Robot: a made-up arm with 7 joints.
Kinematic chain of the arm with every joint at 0, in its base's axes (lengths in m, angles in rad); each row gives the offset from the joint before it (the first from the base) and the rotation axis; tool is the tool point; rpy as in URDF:
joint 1: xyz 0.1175 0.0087 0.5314 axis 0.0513 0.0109 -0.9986
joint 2: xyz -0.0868 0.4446 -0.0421 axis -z
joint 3: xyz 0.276 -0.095 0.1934 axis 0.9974 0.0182 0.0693
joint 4: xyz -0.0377 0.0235 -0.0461 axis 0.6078 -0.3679 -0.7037
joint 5: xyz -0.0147 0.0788 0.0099 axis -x
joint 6: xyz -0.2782 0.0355 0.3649 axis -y
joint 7: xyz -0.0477 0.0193 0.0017 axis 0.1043 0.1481 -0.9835
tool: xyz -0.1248 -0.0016 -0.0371 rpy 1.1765 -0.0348 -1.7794
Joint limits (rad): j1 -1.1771..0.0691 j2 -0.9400..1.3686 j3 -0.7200..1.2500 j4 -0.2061..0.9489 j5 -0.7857..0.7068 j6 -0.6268..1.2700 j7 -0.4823..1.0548
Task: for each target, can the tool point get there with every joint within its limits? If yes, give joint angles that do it. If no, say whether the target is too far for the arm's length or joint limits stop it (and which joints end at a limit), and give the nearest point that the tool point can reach.
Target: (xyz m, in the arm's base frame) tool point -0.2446 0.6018 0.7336
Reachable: yes | joints -0.2968 0.4181 -0.4318 0.5901 -0.0816 0.5309 -0.1949
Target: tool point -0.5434 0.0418 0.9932
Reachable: yes | joints -1.0731 0.3123 0.5797 -0.0651 0.5687 0.0985 0.2135
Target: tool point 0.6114 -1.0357 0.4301
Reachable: no: joint limits stop it (at a limit: joint 1, joint 3, joint 4, joint 5, joint 6) | nearest point 0.0243 -0.3264 0.6487 | short by 0.946 m
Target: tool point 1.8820 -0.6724 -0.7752
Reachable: no: too far | nearest point 0.3750 0.0430 0.5747 | short by 2.146 m
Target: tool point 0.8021 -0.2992 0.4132
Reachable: no: joint limits stop it (at a limit: joint 1, joint 2, joint 3, joint 4, joint 5, joint 6) | nearest point 0.3982 0.0168 0.6287 | short by 0.556 m
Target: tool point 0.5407 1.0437 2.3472
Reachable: no: too far | nearest point 0.1850 0.6080 1.2444 | short by 1.238 m
